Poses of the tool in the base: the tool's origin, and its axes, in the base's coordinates. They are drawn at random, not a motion.
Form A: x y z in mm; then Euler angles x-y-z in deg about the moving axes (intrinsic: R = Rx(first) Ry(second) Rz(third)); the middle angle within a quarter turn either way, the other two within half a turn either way.
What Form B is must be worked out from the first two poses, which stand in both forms.
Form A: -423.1, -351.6, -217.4, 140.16, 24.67, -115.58
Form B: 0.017, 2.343, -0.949, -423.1, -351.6, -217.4
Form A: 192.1, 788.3, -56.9, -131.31, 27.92, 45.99
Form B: -1.159, 2.194, 0.956, 192.1, 788.3, -56.9
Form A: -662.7, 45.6, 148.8, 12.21, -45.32, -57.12
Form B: 1.849, 0.813, -2.935, -662.7, 45.6, 148.8
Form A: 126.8, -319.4, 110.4, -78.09, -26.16, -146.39
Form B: 2.065, 1.384, 2.036, 126.8, -319.4, 110.4
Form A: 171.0, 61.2, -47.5, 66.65, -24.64, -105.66
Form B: -0.095, 1.202, -2.034, 171.0, 61.2, -47.5
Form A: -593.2, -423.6, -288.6, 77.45, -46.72, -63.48
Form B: 0.624, 1.421, -2.398, -593.2, -423.6, -288.6
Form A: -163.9, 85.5, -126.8, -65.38, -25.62, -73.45
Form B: -3.048, 1.186, 2.056, -163.9, 85.5, -126.8
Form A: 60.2, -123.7, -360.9, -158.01, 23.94, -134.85
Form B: 1.571, 2.582, 0.701, 60.2, -123.7, -360.9
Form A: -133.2, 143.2, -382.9, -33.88, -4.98, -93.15
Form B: 2.958, 0.597, 1.726, -133.2, 143.2, -382.9
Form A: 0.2, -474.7, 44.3, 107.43, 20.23, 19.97
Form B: 2.027, 1.856, -1.202, 0.2, -474.7, 44.3
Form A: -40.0, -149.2, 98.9, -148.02, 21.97, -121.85
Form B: 2.046, 2.476, 0.920, -40.0, -149.2, 98.9
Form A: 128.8, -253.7, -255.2, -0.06, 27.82, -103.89
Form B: -1.815, 0.486, 0.002, 128.8, -253.7, -255.2
